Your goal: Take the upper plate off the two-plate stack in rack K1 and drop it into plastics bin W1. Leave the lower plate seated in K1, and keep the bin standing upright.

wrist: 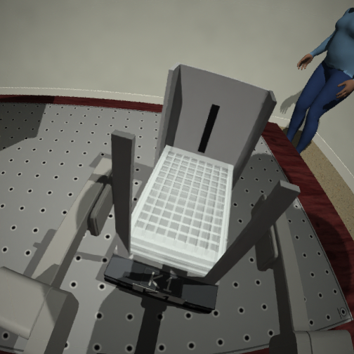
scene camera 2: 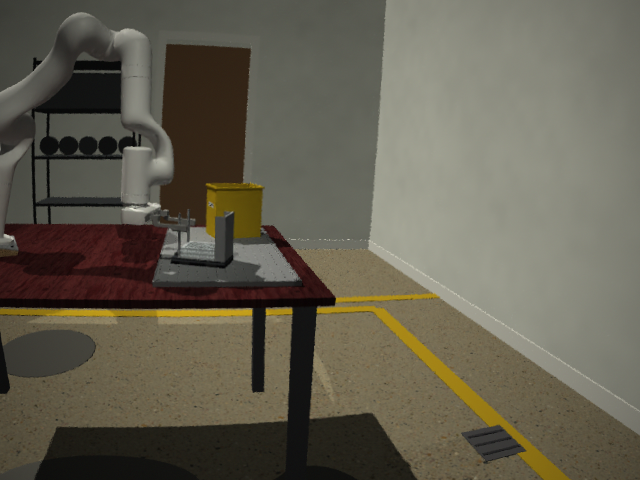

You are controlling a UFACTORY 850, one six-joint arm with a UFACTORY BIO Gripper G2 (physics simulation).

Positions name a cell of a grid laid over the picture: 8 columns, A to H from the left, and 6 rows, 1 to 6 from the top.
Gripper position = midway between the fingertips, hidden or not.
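Observation:
Scene camera 2 shows the gripper (scene camera 2: C3) along with a yellow plastics bin W1 (scene camera 2: D3). In the wrist view, the yellow plastics bin W1 is out of frame.

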